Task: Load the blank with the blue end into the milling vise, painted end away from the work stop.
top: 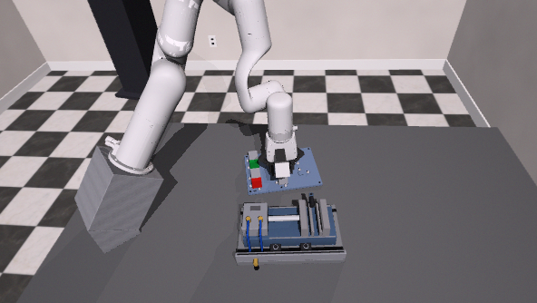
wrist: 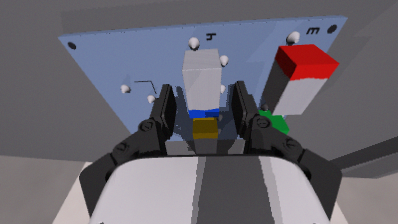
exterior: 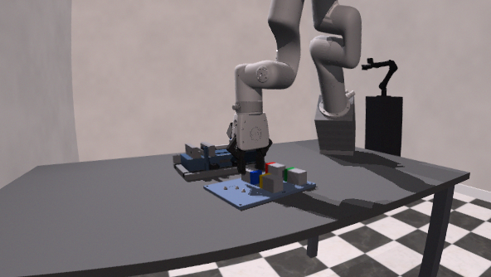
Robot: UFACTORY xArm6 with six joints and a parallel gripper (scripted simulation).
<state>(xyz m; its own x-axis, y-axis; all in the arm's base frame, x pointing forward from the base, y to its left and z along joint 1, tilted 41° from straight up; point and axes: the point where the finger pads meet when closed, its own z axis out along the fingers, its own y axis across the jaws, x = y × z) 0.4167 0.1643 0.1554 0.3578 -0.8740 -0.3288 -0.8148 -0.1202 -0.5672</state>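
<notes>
Right now my hand is 30 mm above the blue-ended blank. Also, from my hand: yellow-ended blank 80 mm to the left, 40 mm behind, 30 mm below; red-ended blank 80 mm behind, 40 mm to the right, 30 mm below; green-ended blank 120 mm behind, 50 mm to the left, 30 mm below.
</notes>
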